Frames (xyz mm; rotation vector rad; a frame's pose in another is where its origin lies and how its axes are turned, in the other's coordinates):
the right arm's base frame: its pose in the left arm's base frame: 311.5 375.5 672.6 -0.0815 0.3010 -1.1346
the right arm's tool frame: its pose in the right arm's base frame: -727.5 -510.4 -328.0 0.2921 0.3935 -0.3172
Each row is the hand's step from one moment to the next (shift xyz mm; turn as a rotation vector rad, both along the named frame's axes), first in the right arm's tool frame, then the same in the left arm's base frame.
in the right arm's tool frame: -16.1 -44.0 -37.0 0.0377 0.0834 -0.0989
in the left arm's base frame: -46.8 30.8 -20.6 0.0760 0.0225 -0.1089
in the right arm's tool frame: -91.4 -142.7 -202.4 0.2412 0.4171 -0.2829
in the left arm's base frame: -158.4 175.8 -117.1 0.3968 -0.0414 -0.3912
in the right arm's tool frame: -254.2 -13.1 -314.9 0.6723 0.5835 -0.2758
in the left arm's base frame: -39.1 379.1 -136.8 0.5672 -0.4063 -0.6179
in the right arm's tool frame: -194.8 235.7 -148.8 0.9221 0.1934 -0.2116
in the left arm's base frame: 222.0 254.4 -40.5 0.1853 -0.6714 -0.6688
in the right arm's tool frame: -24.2 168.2 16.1 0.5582 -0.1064 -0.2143
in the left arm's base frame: 168.7 20.3 16.2 -0.1172 -0.3725 -0.4651
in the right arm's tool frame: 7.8 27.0 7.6 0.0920 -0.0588 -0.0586
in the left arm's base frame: 27.6 -9.3 0.8 -0.0622 -0.0513 -0.0941
